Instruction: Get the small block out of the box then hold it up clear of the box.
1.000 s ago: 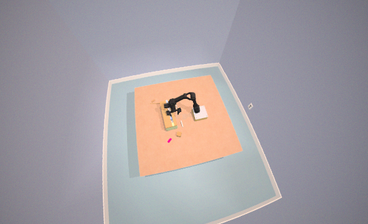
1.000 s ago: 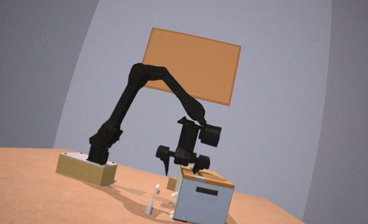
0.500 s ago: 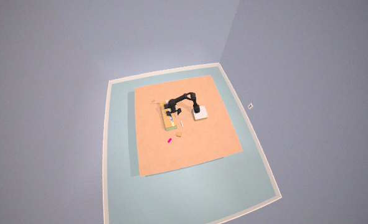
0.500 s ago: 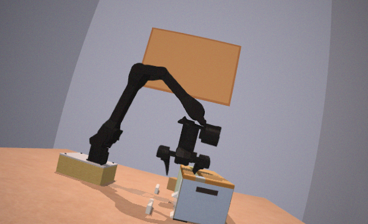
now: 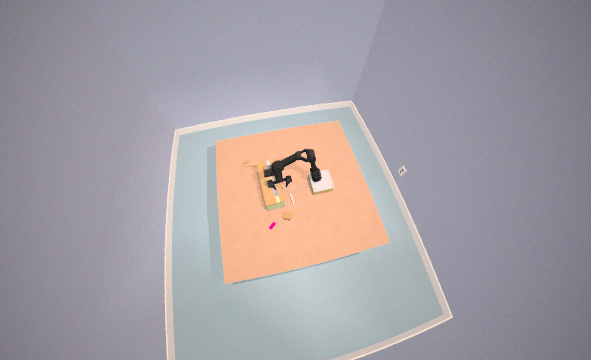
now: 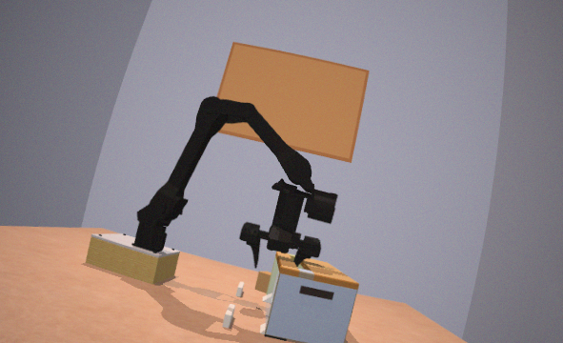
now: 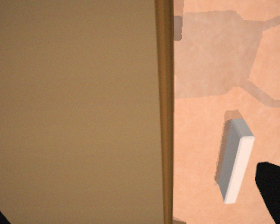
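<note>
Now: the blue block 6 cm ahead of my gripper tip and 2 cm to the left of it. From my gripper tip the other things lie so: tan cube: 21 cm to the left, 6 cm below, 1 cm ahead.
</note>
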